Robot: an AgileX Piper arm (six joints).
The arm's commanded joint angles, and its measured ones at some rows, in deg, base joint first. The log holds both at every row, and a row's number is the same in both.
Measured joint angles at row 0:
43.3, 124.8, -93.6, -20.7, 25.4, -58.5
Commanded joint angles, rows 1 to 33:
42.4, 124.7, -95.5, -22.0, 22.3, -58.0
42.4, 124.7, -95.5, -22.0, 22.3, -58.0
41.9, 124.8, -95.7, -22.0, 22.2, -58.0
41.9, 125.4, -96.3, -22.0, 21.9, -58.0
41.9, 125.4, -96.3, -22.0, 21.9, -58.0
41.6, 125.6, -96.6, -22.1, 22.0, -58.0
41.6, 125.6, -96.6, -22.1, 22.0, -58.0
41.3, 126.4, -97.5, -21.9, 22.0, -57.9
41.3, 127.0, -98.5, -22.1, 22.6, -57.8
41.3, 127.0, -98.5, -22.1, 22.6, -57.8
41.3, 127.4, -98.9, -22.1, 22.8, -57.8
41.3, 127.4, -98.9, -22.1, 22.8, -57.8
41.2, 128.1, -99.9, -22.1, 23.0, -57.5
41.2, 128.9, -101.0, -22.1, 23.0, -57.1
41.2, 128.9, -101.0, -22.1, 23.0, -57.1
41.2, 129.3, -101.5, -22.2, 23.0, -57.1
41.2, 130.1, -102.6, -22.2, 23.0, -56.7
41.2, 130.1, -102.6, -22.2, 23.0, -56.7
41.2, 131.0, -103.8, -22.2, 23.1, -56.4
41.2, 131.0, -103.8, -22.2, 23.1, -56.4
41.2, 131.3, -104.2, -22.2, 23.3, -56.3
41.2, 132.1, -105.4, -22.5, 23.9, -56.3
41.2, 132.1, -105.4, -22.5, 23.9, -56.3
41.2, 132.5, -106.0, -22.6, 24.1, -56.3
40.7, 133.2, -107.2, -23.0, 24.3, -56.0
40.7, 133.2, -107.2, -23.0, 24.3, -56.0
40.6, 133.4, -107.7, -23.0, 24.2, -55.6
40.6, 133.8, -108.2, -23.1, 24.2, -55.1
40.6, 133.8, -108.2, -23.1, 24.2, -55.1
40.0, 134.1, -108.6, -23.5, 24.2, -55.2
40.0, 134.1, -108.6, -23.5, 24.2, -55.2
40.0, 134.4, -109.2, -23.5, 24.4, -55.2
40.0, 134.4, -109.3, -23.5, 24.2, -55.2
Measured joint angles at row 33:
40.3, 134.9, -107.8, -21.9, 27.4, -55.6
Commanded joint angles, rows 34 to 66:
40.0, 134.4, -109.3, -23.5, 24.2, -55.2
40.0, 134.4, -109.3, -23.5, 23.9, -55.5
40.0, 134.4, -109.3, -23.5, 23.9, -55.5
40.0, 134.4, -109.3, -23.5, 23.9, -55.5
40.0, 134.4, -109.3, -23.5, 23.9, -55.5
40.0, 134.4, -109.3, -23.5, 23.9, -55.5
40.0, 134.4, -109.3, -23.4, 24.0, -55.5
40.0, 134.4, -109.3, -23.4, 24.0, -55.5
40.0, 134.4, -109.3, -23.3, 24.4, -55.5
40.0, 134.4, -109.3, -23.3, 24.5, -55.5
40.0, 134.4, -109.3, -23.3, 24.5, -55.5
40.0, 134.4, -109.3, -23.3, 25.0, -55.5
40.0, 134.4, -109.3, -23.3, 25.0, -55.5
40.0, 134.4, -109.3, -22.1, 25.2, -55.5
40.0, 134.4, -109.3, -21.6, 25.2, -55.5
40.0, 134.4, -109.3, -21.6, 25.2, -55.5
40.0, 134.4, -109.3, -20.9, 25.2, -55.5
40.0, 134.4, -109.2, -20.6, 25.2, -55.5
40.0, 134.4, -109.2, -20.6, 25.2, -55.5
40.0, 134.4, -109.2, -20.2, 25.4, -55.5
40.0, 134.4, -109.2, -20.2, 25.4, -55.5
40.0, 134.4, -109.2, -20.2, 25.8, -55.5
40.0, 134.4, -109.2, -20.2, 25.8, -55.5
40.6, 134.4, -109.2, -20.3, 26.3, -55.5
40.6, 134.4, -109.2, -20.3, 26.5, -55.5
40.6, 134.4, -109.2, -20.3, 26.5, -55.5
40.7, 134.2, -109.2, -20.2, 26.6, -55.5
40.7, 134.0, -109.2, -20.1, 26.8, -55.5
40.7, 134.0, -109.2, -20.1, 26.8, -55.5
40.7, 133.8, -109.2, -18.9, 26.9, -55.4
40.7, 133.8, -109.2, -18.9, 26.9, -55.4
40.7, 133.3, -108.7, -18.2, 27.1, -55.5
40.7, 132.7, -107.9, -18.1, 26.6, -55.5
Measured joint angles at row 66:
40.6, 134.6, -108.8, -19.0, 26.6, -55.6
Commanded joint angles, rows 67 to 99:
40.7, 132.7, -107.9, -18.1, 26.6, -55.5
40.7, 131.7, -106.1, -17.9, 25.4, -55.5
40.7, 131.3, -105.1, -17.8, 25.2, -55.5
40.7, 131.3, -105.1, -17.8, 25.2, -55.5
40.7, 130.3, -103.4, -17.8, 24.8, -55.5
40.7, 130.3, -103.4, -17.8, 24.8, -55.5
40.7, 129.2, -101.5, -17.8, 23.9, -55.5
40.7, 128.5, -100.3, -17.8, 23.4, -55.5
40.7, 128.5, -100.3, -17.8, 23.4, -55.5
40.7, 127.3, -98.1, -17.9, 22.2, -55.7
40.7, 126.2, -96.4, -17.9, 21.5, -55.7
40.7, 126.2, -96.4, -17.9, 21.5, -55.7
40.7, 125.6, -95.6, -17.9, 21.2, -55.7
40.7, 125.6, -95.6, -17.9, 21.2, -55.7
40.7, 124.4, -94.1, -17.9, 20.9, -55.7
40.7, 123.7, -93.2, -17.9, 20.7, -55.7
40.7, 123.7, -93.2, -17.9, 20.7, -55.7
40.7, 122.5, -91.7, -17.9, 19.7, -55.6
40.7, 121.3, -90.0, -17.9, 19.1, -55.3
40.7, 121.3, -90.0, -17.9, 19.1, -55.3
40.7, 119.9, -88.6, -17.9, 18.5, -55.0
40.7, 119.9, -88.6, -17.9, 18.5, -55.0
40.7, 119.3, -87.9, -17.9, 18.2, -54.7
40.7, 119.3, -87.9, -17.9, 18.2, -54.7
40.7, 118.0, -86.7, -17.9, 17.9, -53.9
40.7, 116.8, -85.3, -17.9, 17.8, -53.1
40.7, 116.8, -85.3, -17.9, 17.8, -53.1
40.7, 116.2, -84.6, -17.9, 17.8, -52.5
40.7, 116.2, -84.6, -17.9, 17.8, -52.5
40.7, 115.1, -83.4, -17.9, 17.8, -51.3
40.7, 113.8, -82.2, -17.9, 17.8, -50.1
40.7, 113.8, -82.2, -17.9, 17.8, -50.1
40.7, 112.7, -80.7, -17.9, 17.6, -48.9
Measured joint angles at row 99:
40.6, 114.7, -82.4, -18.1, 18.2, -51.1
